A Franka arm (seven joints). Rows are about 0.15 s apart.
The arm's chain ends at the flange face. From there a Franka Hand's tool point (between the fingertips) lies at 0.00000 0.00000 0.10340 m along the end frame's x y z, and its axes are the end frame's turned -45 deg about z.
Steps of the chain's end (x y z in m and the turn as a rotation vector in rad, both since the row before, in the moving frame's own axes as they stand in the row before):
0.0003 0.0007 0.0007 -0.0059 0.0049 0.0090
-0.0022 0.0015 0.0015 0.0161 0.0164 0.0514
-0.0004 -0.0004 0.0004 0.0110 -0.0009 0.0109
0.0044 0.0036 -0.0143 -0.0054 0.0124 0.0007
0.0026 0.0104 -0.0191 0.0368 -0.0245 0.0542
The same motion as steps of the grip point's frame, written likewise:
-0.0004 0.0015 0.0007 -0.0076 -0.0007 0.0090
-0.0002 -0.0004 0.0015 -0.0002 0.0230 0.0514
0.0007 -0.0014 0.0004 0.0084 0.0071 0.0109
0.0011 0.0070 -0.0143 -0.0126 0.0049 0.0007
-0.0045 0.0047 -0.0192 0.0433 0.0087 0.0542

